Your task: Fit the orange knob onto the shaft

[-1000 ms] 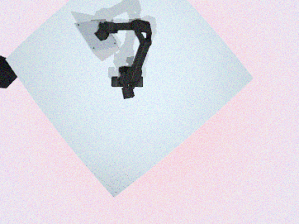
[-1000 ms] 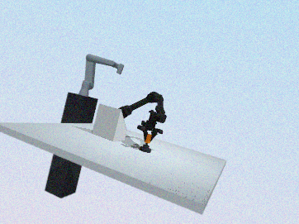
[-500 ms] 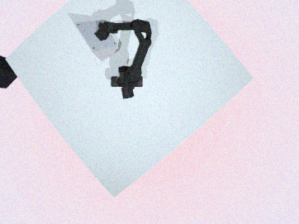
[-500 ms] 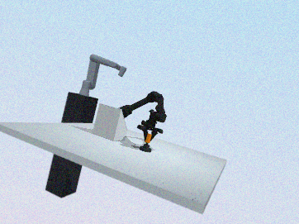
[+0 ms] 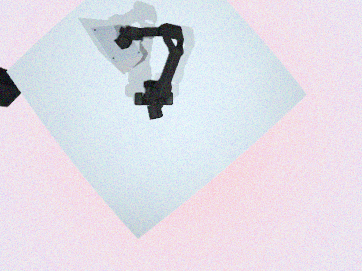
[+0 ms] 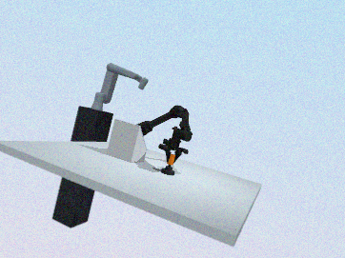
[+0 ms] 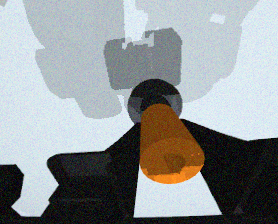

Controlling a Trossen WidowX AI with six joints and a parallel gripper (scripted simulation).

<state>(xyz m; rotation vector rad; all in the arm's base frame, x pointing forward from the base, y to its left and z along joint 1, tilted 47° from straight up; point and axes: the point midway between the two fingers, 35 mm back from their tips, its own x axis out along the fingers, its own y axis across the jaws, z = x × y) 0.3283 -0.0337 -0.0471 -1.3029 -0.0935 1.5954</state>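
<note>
The orange knob lies 20 mm above my gripper tip. The rest, counted from my gripper tip: dark round pedestal: 40 mm below.
</note>
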